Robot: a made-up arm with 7 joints. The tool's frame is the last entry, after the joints.
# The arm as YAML. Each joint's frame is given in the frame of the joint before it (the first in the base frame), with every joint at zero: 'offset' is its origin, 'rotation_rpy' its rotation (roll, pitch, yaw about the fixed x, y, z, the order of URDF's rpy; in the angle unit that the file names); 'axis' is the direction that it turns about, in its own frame. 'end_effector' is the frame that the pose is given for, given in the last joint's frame.
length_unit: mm
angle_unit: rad
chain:
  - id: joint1
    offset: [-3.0, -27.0, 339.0]
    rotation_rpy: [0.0, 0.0, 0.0]
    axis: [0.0, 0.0, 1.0]
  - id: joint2
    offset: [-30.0, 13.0, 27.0]
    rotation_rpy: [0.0, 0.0, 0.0]
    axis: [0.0, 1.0, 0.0]
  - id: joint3
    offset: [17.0, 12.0, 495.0]
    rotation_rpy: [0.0, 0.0, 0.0]
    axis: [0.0, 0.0, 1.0]
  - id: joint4
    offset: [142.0, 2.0, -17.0]
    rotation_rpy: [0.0, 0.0, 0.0]
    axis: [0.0, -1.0, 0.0]
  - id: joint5
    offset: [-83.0, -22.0, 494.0]
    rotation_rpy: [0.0, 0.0, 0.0]
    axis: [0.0, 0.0, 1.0]
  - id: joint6
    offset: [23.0, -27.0, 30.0]
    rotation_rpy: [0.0, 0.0, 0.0]
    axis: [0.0, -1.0, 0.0]
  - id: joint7
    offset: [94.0, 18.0, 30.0]
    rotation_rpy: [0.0, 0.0, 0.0]
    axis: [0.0, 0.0, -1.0]
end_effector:
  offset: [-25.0, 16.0, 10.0]
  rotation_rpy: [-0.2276, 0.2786, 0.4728]
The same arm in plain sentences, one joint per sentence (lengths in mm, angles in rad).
The arm has seven revolute joints in a row. What follows holds with every joint at zero, and every direction is one of the base frame's. The first joint sits 3.0 mm along -x and 27.0 mm along -y and 339.0 mm along +z from the base frame's origin and turns about +z. The second joint sits 30.0 mm along -x and 13.0 mm along +y and 27.0 mm along +z from the first joint and turns about +y. The third joint sits 17.0 mm along +x and 12.0 mm along +y and 495.0 mm along +z from the second joint and turns about +z. The fourth joint sits 142.0 mm along +x and 2.0 mm along +y and 17.0 mm along -z from the third joint and turns about -y. The fifth joint sits 83.0 mm along -x and 22.0 mm along -y and 494.0 mm along +z from the fourth joint and turns about +z. The sixth joint sits 23.0 mm along +x and 27.0 mm along -y and 30.0 mm along +z from the fifth joint and turns about -y. The seventh joint sits 94.0 mm along +x and 18.0 mm along +y and 30.0 mm along +z from the sixth joint and turns about -z. The tool frame, which is the frame that the pose is given for, sits 25.0 mm along -x and 16.0 mm along +y and 10.0 mm along +z from the seventh joint; its axes are the base frame's turned by roll -0.2276, pitch 0.2786 and yaw 0.4728 rad (as in URDF: about the fixed x, then y, then z).
